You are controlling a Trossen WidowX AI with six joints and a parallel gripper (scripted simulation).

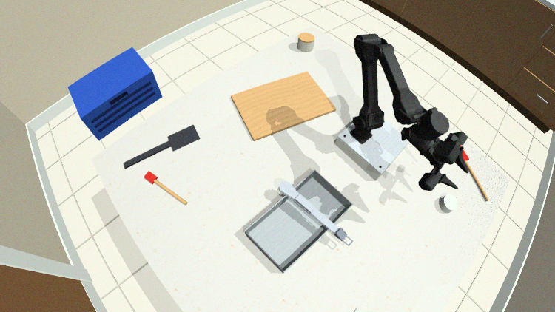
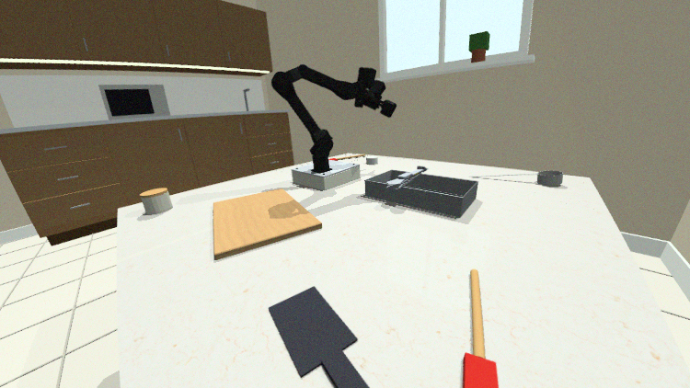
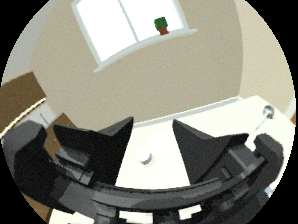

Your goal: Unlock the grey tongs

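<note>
Now: gripper tip 34 cm short of the grey roasting tin, 26 cm to the left of it and 27 cm above it. Also, from my gripper tip: cork-topped jar (25 cm behind, 90 cm to the right, 26 cm below); then wooden board (8 cm ahead, 67 cm to the right, 29 cm below); then black spatula (56 cm ahead, 78 cm to the right, 29 cm below).
</note>
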